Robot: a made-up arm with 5 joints. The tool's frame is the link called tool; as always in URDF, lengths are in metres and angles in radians. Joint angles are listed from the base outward. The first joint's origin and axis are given. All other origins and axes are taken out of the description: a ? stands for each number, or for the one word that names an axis. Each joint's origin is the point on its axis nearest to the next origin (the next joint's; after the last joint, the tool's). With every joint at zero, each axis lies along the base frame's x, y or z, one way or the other. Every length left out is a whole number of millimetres.
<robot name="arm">
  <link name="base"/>
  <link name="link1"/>
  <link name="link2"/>
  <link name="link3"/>
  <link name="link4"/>
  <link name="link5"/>
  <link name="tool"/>
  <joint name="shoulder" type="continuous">
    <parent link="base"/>
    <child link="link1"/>
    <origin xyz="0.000 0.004 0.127"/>
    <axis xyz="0 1 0"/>
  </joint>
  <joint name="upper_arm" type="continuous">
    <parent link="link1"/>
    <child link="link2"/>
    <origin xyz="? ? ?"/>
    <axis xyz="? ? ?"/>
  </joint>
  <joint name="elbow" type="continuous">
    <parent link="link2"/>
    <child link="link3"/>
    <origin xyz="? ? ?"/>
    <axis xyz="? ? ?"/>
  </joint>
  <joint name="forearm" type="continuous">
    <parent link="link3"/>
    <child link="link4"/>
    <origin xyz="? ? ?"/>
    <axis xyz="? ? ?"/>
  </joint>
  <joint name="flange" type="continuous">
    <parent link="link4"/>
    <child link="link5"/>
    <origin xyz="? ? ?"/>
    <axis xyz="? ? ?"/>
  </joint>
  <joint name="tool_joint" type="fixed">
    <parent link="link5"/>
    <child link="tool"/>
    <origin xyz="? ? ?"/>
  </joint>
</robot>
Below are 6 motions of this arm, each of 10 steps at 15 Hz.
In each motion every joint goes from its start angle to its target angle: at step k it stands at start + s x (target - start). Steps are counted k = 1, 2, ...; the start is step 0. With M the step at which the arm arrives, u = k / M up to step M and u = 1 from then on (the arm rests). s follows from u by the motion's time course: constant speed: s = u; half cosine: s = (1 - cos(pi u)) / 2; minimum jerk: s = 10 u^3 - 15 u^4 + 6 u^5.
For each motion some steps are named. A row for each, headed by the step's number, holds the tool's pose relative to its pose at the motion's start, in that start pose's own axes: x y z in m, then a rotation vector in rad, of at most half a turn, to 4 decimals.
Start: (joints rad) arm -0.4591 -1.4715 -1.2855 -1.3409 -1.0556
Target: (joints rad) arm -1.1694 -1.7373 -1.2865 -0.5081 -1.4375
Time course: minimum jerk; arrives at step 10
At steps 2, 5, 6, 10:
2: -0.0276 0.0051 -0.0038 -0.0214 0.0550 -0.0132
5: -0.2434 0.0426 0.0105 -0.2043 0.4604 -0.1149
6: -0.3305 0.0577 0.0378 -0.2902 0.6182 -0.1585
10: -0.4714 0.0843 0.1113 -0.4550 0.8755 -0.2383

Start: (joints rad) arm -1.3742 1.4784 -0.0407 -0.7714 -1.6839
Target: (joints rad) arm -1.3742 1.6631 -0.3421 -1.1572 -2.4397
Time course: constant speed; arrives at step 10
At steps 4, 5, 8, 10:
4: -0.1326 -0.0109 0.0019 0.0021 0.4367 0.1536
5: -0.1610 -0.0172 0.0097 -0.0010 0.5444 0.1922
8: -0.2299 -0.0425 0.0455 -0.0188 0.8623 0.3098
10: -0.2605 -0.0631 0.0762 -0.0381 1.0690 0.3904

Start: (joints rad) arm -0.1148 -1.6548 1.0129 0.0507 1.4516
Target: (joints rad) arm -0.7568 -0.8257 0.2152 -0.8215 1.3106
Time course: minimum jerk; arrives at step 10
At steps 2, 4, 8, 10:
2: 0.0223 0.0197 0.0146 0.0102 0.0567 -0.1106
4: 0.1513 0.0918 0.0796 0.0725 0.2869 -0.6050
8: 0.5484 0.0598 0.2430 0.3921 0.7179 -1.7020
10: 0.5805 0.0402 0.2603 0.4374 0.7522 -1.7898

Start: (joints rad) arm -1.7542 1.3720 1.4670 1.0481 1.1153
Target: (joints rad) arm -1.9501 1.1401 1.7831 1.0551 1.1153
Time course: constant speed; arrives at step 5
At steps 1, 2, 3, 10:
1: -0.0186 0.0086 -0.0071 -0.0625 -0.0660 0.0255
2: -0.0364 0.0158 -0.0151 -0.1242 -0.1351 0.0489
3: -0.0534 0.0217 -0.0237 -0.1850 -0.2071 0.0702
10: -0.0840 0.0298 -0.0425 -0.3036 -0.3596 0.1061

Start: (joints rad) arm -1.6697 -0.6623 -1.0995 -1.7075 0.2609
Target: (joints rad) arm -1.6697 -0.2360 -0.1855 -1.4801 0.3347
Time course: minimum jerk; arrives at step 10
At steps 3, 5, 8, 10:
3: 0.0020 -0.0898 0.0275 -0.0552 0.0414 0.1641
5: 0.0357 -0.2531 0.0954 -0.1429 0.1387 0.5024
8: 0.1215 -0.4083 0.1850 -0.1897 0.2880 0.9391
10: 0.1345 -0.4233 0.1953 -0.1890 0.3092 0.9951

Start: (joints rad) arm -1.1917 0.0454 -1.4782 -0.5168 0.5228
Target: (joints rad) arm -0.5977 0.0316 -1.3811 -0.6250 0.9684
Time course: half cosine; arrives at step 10
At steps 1, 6, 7, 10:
1: -0.0017 0.0015 0.0033 -0.0001 0.0000 -0.0063
6: -0.0283 0.0387 0.0927 -0.0343 -0.0065 -0.1736
7: -0.0297 0.0459 0.1130 -0.0503 -0.0091 -0.2110
10: -0.0290 0.0556 0.1430 -0.0798 -0.0136 -0.2654

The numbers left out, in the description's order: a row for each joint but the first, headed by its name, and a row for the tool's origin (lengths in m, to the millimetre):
upper_arm: xyz -0.109 0.000 -0.056, axis 0 0 1
elbow: xyz 0.020 0.509 0.000, axis 0 -1 0
forearm: xyz -0.232 0.000 -0.102, axis -1 0 0
flange: xyz 0.000 -0.023 -0.011, axis 0 -1 0
tool: xyz -0.069 0.000 -0.277

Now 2 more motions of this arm.
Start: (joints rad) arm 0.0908 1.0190 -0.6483 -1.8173 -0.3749
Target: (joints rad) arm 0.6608 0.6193 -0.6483 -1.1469 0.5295
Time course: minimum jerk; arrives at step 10
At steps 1, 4, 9, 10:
1: 0.0024 0.0036 -0.0023 0.0005 -0.0086 -0.0024
4: 0.0924 0.1325 -0.0575 0.0055 -0.3129 -0.1036
9: 0.2710 0.3512 -0.0066 -0.1240 -0.9069 -0.3917
10: 0.2728 0.3532 -0.0048 -0.1272 -0.9135 -0.3955

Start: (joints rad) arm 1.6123 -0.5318 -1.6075 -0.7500 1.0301
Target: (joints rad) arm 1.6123 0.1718 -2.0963 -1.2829 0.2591
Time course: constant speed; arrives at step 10
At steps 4, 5, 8, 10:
4: -0.1533 -0.1211 0.0418 -0.1753 0.4059 -0.0585
5: -0.1826 -0.1482 0.0567 -0.2222 0.4935 -0.0872
8: -0.2497 -0.2177 0.1013 -0.3581 0.7172 -0.2050
10: -0.2788 -0.2544 0.1248 -0.4373 0.8307 -0.3059

